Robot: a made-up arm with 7 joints.
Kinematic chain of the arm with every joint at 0, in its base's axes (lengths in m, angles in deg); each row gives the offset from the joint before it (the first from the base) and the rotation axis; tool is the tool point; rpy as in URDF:
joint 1: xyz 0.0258 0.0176 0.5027 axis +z
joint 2: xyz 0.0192 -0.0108 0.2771 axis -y
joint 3: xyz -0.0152 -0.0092 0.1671 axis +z
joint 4: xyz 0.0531 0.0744 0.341 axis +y
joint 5: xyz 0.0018 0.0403 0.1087 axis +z
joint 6: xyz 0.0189 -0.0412 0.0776 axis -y
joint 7: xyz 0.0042 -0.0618 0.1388 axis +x
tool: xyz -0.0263 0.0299 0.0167 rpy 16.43 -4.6 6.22
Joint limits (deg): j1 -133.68..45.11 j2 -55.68..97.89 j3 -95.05..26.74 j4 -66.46..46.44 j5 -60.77..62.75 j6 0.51..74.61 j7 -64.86..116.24
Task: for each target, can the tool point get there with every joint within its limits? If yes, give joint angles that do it. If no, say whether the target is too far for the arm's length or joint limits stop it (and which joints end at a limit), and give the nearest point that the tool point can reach.
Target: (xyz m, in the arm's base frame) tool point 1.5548 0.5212 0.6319
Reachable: no: too far | nearest point 0.7264 0.4686 0.7371 | short by 0.837 m
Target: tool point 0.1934 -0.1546 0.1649
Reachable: no: joint limits stop it (at a limit: joint 1, joint 2, joint 4, joint 5) | nearest point 0.3585 0.2245 0.4384 | short by 0.496 m
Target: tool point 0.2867 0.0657 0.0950
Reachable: no: joint limits stop it (at a limit: joint 1, joint 2, joint 4, joint 5) | nearest point 0.3571 0.2697 0.3946 | short by 0.369 m
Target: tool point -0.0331 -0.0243 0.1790
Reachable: no: joint limits stop it (at a limit: joint 2, joint 3, joint 4) | nearest point -0.2873 -0.2051 0.4089 | short by 0.387 m
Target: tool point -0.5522 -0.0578 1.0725
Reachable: yes | joints 25.69 62.00 -62.55 -30.65 -23.82 61.19 -29.25
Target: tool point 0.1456 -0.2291 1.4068
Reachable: yes | joints -47.66 -42.93 8.60 -53.91 9.75 37.84 93.16
